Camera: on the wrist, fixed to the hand. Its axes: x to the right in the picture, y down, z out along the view.
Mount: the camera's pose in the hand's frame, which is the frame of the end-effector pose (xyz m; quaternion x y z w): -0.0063 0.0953 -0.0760 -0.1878 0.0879 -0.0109 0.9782
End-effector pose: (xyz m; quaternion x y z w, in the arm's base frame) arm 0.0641 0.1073 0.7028 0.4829 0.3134 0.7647 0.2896
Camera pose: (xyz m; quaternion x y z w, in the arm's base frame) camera -0.0169 0.0268 0.7460 0.3473 0.1937 0.8462 0.3548
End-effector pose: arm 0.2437 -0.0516 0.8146 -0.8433 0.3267 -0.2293 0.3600
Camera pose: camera 0.1554 -0.1321 0.7898 -0.8759 0.3851 -0.2410 0.1626
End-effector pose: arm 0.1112 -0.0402 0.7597 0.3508 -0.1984 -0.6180 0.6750
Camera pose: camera 0.2298 -0.0177 0.7779 0.2729 -0.0149 -0.6183 0.7369
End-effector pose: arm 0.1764 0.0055 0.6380 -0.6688 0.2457 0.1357 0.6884
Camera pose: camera 0.1101 -0.0621 0.5610 -0.7981 0.2681 0.1126 0.5277
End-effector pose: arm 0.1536 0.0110 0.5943 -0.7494 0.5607 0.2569 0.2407
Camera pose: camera 0.0690 -0.0581 0.6487 -0.8070 0.5132 0.2881 0.0482
